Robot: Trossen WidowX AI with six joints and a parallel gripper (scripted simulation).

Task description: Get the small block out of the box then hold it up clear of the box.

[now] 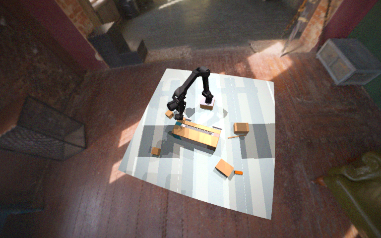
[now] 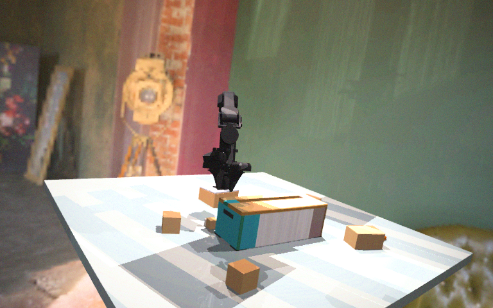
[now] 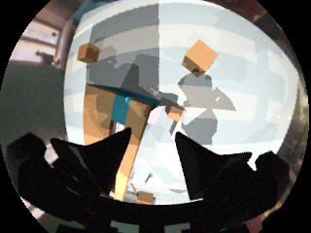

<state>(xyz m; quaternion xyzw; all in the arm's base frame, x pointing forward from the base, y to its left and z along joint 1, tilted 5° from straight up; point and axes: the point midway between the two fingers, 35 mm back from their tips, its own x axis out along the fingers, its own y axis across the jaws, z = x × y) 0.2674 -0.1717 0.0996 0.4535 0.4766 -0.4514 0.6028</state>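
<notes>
Now: gripper tip 130 mm above the small tan block, 30 mm past it and 10 mm to the left of it. Also, from my gripper tip: orange piece (560 mm to the left, 300 mm ahead, 140 mm below); thin stick (500 mm to the left, 140 mm below); box (160 mm to the left, 80 mm below, 60 mm ahead).
</notes>
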